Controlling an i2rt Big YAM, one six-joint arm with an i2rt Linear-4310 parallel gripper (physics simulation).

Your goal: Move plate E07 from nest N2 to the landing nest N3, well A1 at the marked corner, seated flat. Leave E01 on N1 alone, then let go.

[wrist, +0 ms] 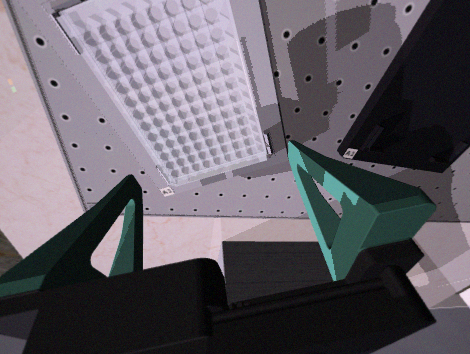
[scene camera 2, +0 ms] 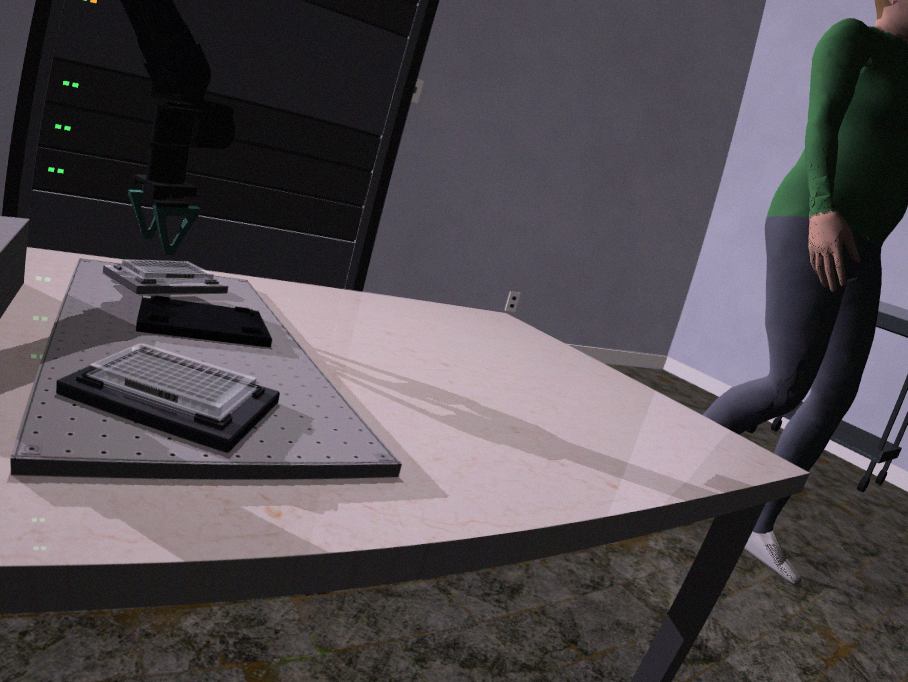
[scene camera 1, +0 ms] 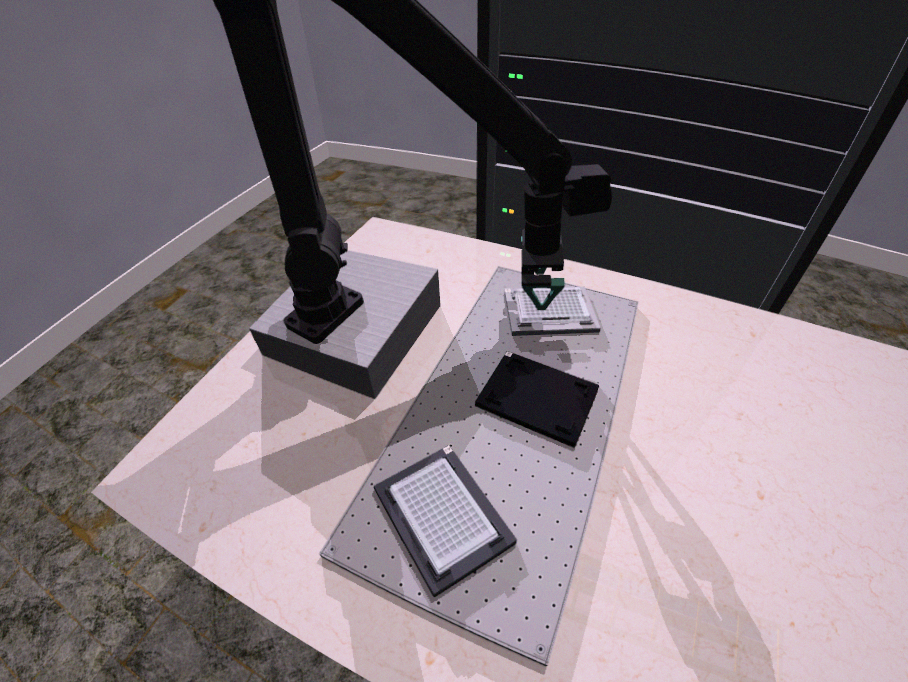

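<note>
A clear 96-well plate (scene camera 1: 568,302) (scene camera 2: 165,270) (wrist: 175,90) sits on the far light grey nest (scene camera 1: 555,327) (wrist: 248,30). A second plate (scene camera 1: 444,513) (scene camera 2: 172,378) sits on the near dark nest (scene camera 1: 473,563) (scene camera 2: 154,418). Their ID labels are not readable, so I cannot tell which is E07. The middle black nest (scene camera 1: 539,400) (scene camera 2: 205,323) (wrist: 440,90) holds no plate; its white corner mark (scene camera 1: 508,355) (wrist: 350,153) is toward the far left in scene camera 1. My gripper (scene camera 1: 541,297) (scene camera 2: 160,244) (wrist: 212,164) is open and empty above the far plate, fingers pointing down, not touching it.
The nests stand on a perforated board (scene camera 1: 543,506) (scene camera 2: 330,440) on the table (scene camera 1: 734,440) (scene camera 2: 477,411). The arm's base block (scene camera 1: 352,315) is left of the board. A dark rack cabinet (scene camera 1: 660,168) stands behind. A person (scene camera 2: 829,183) stands beyond the table's right side.
</note>
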